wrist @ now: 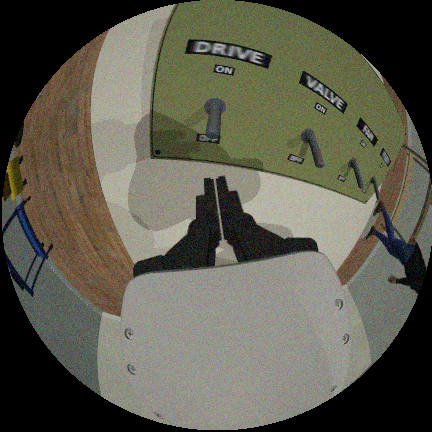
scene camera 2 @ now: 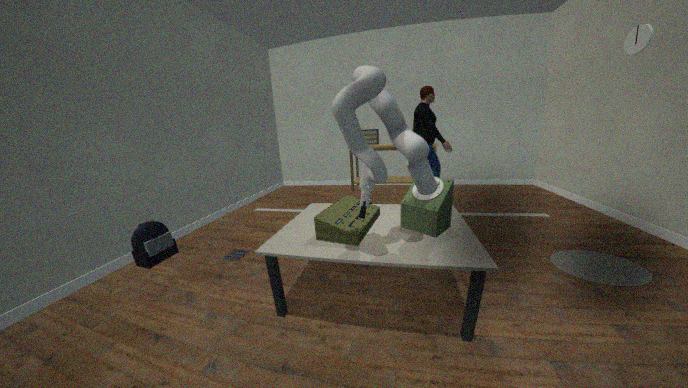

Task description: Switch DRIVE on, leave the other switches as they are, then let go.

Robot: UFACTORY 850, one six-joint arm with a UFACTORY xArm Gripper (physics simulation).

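Observation:
A green switch panel (scene camera 2: pixel 336 234) (wrist: pixel 260 100) stands on the table, with a row of grey levers. The DRIVE lever (wrist: pixel 214 120) is at the left in the wrist view and leans toward its OFF label, partly covering it. The VALVE lever (wrist: pixel 315 148), the FAN lever (wrist: pixel 357 174) and a further lever (wrist: pixel 375 187) at the far right also lean to the OFF side. My gripper (wrist: pixel 215 191) (scene camera 2: pixel 362 217) is shut with nothing between its fingers. In the wrist view its tips show below the DRIVE lever, apart from it, beyond the panel's near edge.
The white table (scene camera 2: pixel 295 242) (wrist: pixel 300 202) bears the panel and the green block (scene camera 2: pixel 422 216) under the arm's base. A person (scene camera 2: pixel 425 120) (wrist: pixel 414 265) stands behind the table near a wooden bench (scene camera 2: pixel 352 167). A black, rounded object (scene camera 2: pixel 150 240) is at the left.

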